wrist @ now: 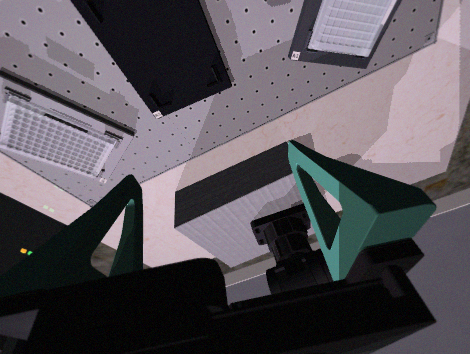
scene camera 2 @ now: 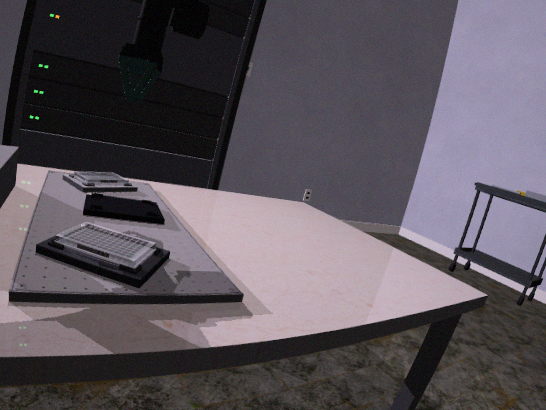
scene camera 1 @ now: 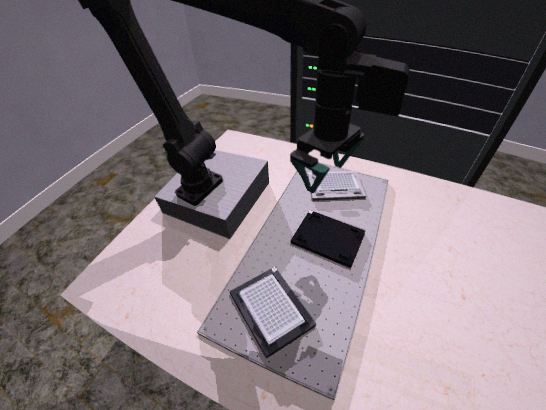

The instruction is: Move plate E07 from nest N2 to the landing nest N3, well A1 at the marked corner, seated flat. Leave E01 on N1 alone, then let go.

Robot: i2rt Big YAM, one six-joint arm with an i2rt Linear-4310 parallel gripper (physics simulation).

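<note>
My gripper [scene camera 1: 326, 177] [scene camera 2: 135, 99] [wrist: 212, 164] is open and empty, with green fingers pointing down, high above the far end of the board. A clear-white well plate [scene camera 1: 342, 182] [scene camera 2: 100, 177] [wrist: 57, 137] sits on a light grey nest [scene camera 1: 362, 194] [scene camera 2: 100, 189] at the far end. A black nest [scene camera 1: 327, 237] [scene camera 2: 122, 207] [wrist: 165, 55] in the middle holds no plate; a white corner tag [scene camera 1: 311, 212] [wrist: 157, 114] shows. Another white plate [scene camera 1: 272, 307] [scene camera 2: 107, 242] [wrist: 350, 25] sits on a dark grey nest [scene camera 1: 309, 325] [wrist: 345, 61] at the near end, tagged A1. I cannot read plate or nest numbers.
The nests stand on a perforated grey board [scene camera 1: 340, 320] [scene camera 2: 215, 285] [wrist: 270, 75]. The arm's base stands on a grey block [scene camera 1: 240, 175] [wrist: 210, 220] beside it. A black rack with lights stands behind the table. A dark cart [scene camera 2: 500, 192] stands at the far right in the second scene view.
</note>
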